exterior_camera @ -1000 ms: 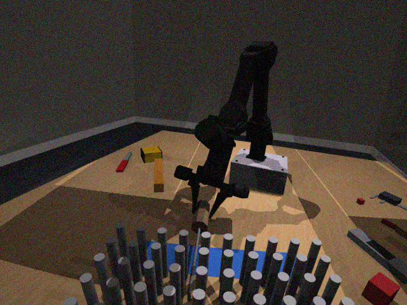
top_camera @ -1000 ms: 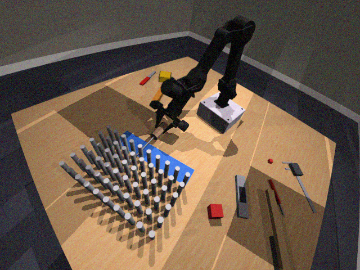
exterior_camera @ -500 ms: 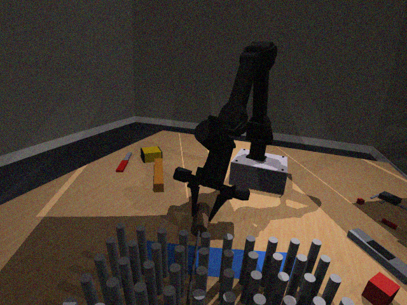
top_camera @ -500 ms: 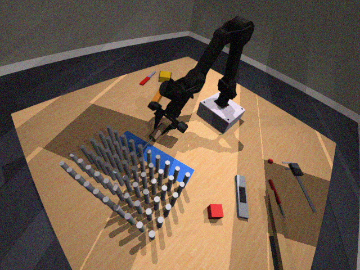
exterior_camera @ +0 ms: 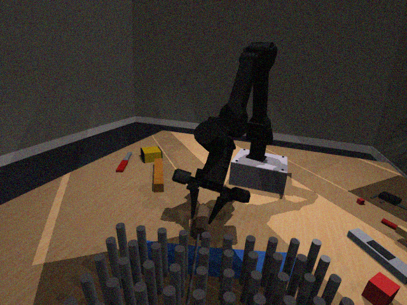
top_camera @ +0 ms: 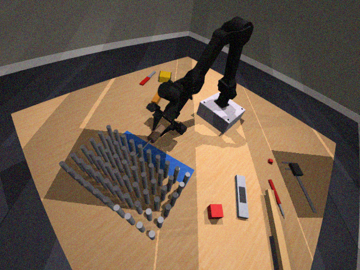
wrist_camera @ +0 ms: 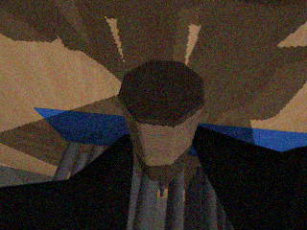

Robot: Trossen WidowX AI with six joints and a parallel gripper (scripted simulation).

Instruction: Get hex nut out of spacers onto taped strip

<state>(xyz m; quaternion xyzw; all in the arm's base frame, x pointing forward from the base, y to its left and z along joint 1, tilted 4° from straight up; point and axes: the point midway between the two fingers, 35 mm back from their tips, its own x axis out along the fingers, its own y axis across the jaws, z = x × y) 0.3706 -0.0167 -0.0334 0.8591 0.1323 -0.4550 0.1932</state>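
Right now the blue taped strip is 70 mm to the left of my gripper tip, 60 mm ahead of it and 40 mm below it. From my gripper tip the other things lie so: orange handle 280 mm to the right, 190 mm behind, 20 mm below; then red block 380 mm to the left, 20 mm below; then hook tool 100 mm ahead, 40 mm to the left, 10 mm below.
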